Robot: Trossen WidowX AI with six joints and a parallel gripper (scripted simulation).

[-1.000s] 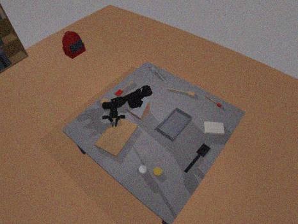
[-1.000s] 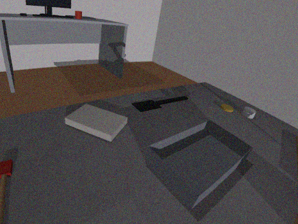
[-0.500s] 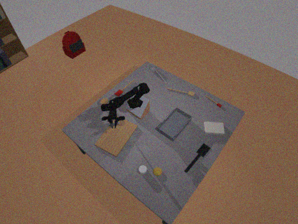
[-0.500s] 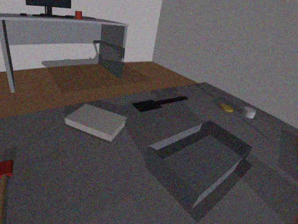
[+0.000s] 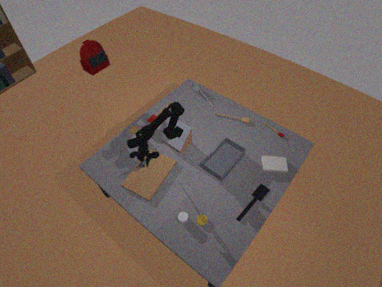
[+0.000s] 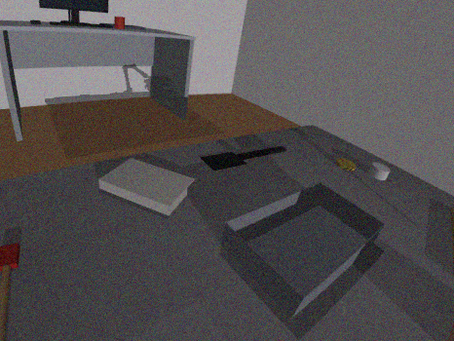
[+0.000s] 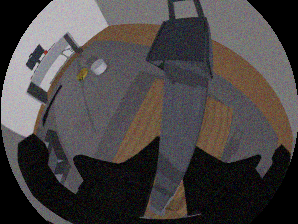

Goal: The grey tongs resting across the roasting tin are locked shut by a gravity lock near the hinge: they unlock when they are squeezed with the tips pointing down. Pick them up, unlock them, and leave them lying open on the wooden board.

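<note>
Now: gripper tip 130 mm above the wooden board, 30 mm to the right of it and 20 mm past it. The rest, counted from my gripper tip: grey roasting tin 460 mm to the left, 310 mm ahead, 110 mm below; yellow puck 480 mm ahead, 130 mm below, 10 mm to the left; white puck 390 mm ahead, 120 mm below, 60 mm to the right.
</note>
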